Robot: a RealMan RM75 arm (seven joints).
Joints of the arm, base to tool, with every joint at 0 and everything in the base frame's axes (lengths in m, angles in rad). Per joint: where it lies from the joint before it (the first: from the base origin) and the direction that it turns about. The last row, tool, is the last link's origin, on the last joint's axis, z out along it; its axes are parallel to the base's.
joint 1: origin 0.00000 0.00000 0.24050 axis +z
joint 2: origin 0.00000 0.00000 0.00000 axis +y
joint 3: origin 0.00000 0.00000 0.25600 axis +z
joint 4: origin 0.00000 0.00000 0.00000 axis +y
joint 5: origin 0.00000 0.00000 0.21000 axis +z
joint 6: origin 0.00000 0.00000 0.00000 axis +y
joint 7: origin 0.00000 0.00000 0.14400 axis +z
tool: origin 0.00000 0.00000 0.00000
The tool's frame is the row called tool.
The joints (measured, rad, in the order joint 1, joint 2, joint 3, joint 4, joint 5, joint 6, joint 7), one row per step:
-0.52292 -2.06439 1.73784 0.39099 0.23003 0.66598 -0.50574
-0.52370 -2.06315 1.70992 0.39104 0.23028 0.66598 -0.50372
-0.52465 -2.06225 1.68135 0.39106 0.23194 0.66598 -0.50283
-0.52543 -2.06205 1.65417 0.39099 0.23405 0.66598 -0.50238
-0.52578 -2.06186 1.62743 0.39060 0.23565 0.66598 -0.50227
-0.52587 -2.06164 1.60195 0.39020 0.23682 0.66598 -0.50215
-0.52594 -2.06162 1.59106 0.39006 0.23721 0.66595 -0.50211
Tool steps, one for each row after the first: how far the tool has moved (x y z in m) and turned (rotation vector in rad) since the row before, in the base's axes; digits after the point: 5 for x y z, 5 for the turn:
-0.00154 0.00293 0.00539 0.02211 -0.00930 0.01131
-0.00150 0.00280 0.00528 0.02156 -0.00985 0.01133
-0.00141 0.00238 0.00472 0.01982 -0.00988 0.01092
-0.00172 0.00209 0.00467 0.01955 -0.01028 0.01182
-0.00183 0.00183 0.00451 0.01881 -0.01001 0.01170
-0.00077 0.00076 0.00191 0.00806 -0.00443 0.00502

